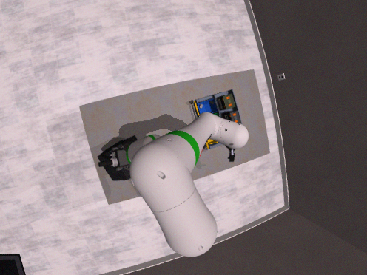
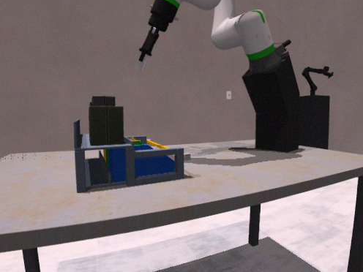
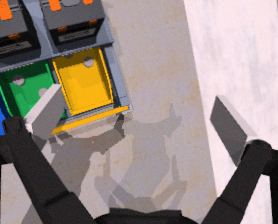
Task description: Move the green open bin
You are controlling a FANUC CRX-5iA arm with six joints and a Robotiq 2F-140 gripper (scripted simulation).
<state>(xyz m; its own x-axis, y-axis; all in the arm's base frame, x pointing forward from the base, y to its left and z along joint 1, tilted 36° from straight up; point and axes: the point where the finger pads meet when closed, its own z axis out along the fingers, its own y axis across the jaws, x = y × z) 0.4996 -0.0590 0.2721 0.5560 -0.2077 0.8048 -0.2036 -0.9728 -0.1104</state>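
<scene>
Right now my hand is 8 cm past the thin yellow rod, 12 cm to the right of it and 31 cm above it. The rest, counted from my hand: green open bin 2 cm ahead, 14 cm to the left, 33 cm below; blue bin 25 cm to the left, 33 cm below; yellow bin 5 cm ahead, 4 cm to the left, 33 cm below.
</scene>
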